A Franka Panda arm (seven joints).
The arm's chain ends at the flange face. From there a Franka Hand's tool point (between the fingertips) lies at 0.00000 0.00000 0.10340 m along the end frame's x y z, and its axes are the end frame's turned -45 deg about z.
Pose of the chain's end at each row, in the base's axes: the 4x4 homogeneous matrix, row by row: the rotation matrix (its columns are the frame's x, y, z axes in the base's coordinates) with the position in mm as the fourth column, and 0 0 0 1 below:
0.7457 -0.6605 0.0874 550.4; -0.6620 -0.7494 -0.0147 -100.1; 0.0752 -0.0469 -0.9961 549.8; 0 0 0 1
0.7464 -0.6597 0.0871 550.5; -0.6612 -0.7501 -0.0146 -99.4; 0.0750 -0.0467 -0.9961 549.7; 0 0 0 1
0.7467 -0.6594 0.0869 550.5; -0.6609 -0.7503 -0.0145 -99.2; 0.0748 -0.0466 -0.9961 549.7; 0 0 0 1
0.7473 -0.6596 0.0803 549.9; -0.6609 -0.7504 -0.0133 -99.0; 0.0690 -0.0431 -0.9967 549.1; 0 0 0 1
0.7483 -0.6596 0.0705 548.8; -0.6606 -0.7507 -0.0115 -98.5; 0.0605 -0.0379 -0.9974 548.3; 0 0 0 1
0.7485 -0.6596 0.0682 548.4; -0.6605 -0.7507 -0.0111 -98.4; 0.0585 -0.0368 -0.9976 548.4; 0 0 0 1
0.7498 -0.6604 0.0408 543.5; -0.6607 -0.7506 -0.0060 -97.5; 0.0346 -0.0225 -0.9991 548.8; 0 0 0 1
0.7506 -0.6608 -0.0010 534.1; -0.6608 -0.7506 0.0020 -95.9; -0.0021 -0.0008 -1.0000 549.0; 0 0 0 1
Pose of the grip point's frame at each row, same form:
0.9943 0.0602 0.0874 559.4; 0.0618 -0.9980 -0.0147 -101.6; 0.0863 0.0200 -0.9961 446.8; 0 0 0 1
0.9943 0.0613 0.0871 559.5; 0.0629 -0.9979 -0.0146 -100.9; 0.0861 0.0200 -0.9961 446.7; 0 0 0 1
0.9943 0.0617 0.0869 559.5; 0.0632 -0.9979 -0.0145 -100.7; 0.0858 0.0199 -0.9961 446.7; 0 0 0 1
0.9948 0.0620 0.0803 558.2; 0.0633 -0.9979 -0.0133 -100.4; 0.0793 0.0183 -0.9967 446.0; 0 0 0 1
0.9955 0.0627 0.0705 556.1; 0.0637 -0.9979 -0.0115 -99.7; 0.0696 0.0160 -0.9974 445.2; 0 0 0 1
0.9957 0.0629 0.0682 555.5; 0.0638 -0.9979 -0.0111 -99.5; 0.0674 0.0153 -0.9976 445.2; 0 0 0 1
0.9972 0.0632 0.0408 547.7; 0.0636 -0.9979 -0.0060 -98.1; 0.0404 0.0086 -0.9991 445.5; 0 0 0 1
0.9980 0.0635 -0.0010 534.0; 0.0635 -0.9980 0.0020 -95.7; -0.0009 -0.0021 -1.0000 445.6; 0 0 0 1

